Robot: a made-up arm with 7 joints. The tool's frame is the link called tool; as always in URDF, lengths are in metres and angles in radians. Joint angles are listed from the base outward.
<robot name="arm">
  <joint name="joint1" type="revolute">
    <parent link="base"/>
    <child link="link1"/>
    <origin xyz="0 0 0.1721" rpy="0 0 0"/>
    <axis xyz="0 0 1"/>
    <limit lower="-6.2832" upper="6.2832"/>
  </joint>
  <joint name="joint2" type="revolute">
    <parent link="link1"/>
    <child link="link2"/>
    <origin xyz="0 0 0" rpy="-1.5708 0 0"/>
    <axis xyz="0 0 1"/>
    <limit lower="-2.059" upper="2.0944"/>
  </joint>
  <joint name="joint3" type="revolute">
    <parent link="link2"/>
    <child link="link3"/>
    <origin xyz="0 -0.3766 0" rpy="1.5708 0 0"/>
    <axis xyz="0 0 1"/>
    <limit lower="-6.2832" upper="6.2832"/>
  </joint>
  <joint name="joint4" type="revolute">
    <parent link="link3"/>
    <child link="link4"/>
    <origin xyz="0.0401 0 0" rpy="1.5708 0 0"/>
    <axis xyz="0 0 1"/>
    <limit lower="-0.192" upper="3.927"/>
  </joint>
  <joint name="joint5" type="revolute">
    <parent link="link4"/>
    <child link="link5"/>
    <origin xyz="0.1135 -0.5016 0" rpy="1.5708 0 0"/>
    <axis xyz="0 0 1"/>
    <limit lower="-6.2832" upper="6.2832"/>
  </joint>
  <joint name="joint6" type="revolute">
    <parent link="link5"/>
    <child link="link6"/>
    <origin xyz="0 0 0" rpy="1.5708 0 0"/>
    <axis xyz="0 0 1"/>
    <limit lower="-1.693" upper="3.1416"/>
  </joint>
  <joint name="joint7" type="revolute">
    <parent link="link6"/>
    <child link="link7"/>
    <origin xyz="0.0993 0.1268 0" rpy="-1.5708 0 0"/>
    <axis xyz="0 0 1"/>
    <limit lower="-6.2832" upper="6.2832"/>
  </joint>
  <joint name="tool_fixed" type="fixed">
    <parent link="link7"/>
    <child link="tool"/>
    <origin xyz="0 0 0" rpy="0 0 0"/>
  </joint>
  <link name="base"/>
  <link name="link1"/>
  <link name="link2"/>
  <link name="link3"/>
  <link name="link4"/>
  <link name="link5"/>
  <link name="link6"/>
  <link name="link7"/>
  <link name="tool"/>
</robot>
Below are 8 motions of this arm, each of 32 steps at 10 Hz.
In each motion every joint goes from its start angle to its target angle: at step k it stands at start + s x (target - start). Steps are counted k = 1, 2, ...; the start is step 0. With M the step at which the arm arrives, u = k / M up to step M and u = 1 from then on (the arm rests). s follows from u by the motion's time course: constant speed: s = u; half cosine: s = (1 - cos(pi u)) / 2; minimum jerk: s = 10 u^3 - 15 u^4 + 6 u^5.
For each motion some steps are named. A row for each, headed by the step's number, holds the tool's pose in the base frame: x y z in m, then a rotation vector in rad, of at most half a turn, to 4 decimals.
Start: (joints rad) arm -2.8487 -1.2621 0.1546 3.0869 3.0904 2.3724 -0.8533
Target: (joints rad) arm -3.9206 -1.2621 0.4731 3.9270 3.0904 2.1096 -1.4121
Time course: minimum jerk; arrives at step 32
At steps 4, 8, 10, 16, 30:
4: 0.8502 0.2673 0.2343 -2.3694 -1.6082 0.5836
8: 0.8643 0.1980 0.1965 -2.3298 -1.5416 0.6039
10: 0.8696 0.1382 0.1641 -2.2923 -1.4851 0.6119
16: 0.8290 -0.0880 0.0384 -2.1200 -1.2744 0.5548
30: 0.6388 -0.3052 -0.1058 -1.8537 -1.0438 0.2334

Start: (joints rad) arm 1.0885 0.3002 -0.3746 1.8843 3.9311 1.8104 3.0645
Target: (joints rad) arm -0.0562 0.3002 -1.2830 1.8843 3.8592 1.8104 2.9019
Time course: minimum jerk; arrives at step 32
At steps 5, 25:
5: 0.5722 0.4075 0.7687 -0.0011 0.9643 -2.4748
25: 0.3227 -0.5046 0.8768 -0.6602 -0.2420 1.7255

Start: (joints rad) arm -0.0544 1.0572 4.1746 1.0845 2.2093 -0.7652 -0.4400
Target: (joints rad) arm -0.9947 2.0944 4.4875 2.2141 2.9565 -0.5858 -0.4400
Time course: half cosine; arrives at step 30
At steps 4, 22, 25, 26, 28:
4: -0.0547 -0.3862 0.5772 -0.6591 -1.1382 1.0014
22: 0.0318 -0.8033 0.1518 0.1370 -1.1628 1.1447
25: -0.0138 -0.8181 0.0359 0.2200 -1.2807 1.0817
26: -0.0259 -0.8185 0.0070 0.2371 -1.3123 1.0640
28: -0.0428 -0.8168 -0.0326 0.2582 -1.3569 1.0385

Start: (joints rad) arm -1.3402 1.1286 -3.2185 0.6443 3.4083 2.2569 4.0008
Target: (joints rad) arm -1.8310 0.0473 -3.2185 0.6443 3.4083 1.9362 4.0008
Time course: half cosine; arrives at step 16
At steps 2, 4, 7, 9, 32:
2: 0.0550 0.1483 0.7238 0.6151 0.6633 -0.5972
4: 0.0521 0.2135 0.7046 0.4994 0.5763 -0.6694
7: 0.0738 0.3557 0.6251 0.2064 0.3971 -0.8370
9: 0.1135 0.4423 0.5356 -0.0347 0.2861 -0.9585
32: 0.2286 0.5283 0.2941 -0.5769 0.1311 -1.1761

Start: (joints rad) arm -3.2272 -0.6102 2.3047 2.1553 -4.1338 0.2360 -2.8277
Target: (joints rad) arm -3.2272 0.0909 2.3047 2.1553 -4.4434 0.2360 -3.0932
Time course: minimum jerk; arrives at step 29
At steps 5, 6, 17, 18, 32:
5: 0.6655 -0.4959 0.6639 1.4220 0.4727 1.1930
6: 0.6569 -0.4951 0.6764 1.4059 0.4714 1.1920
17: 0.3871 -0.4712 0.9258 1.0393 0.3885 1.1171
18: 0.3550 -0.4683 0.9439 1.0061 0.3752 1.1049
32: 0.1924 -0.4532 1.0105 0.8580 0.3004 1.0372

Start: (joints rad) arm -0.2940 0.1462 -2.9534 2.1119 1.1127 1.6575 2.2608
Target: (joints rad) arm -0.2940 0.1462 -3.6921 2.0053 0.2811 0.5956 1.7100
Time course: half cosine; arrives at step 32
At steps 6, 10, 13, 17, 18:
6: -0.4375 -0.0508 0.9639 1.9154 1.2546 -1.3283
10: -0.4514 0.0303 0.9684 2.1031 1.1620 -1.5646
13: -0.4498 0.1095 0.9735 2.2970 1.0774 -1.7759
17: -0.4222 0.2199 0.9823 -2.1405 -0.7891 1.6727
18: -0.4111 0.2455 0.9846 -2.0843 -0.7236 1.6196

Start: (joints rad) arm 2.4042 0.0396 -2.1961 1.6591 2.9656 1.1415 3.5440
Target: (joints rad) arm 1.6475 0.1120 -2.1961 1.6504 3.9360 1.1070 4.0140
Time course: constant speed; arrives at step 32
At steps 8, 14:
8: 0.6452 0.0368 0.8113 -0.4080 0.1294 -2.5641
14: 0.6394 -0.0603 0.8129 -0.3113 0.3815 -2.5584

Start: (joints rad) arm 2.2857 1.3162 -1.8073 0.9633 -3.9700 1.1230 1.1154
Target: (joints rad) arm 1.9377 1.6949 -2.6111 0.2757 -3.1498 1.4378 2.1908
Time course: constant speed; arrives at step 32
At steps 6, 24, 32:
6: 0.4582 0.3975 0.3758 -1.2013 1.3073 0.3474
24: 0.3538 0.0794 0.5352 -0.3361 0.9390 0.7457
32: 0.2407 -0.0241 0.5551 -0.1985 0.5919 0.9590

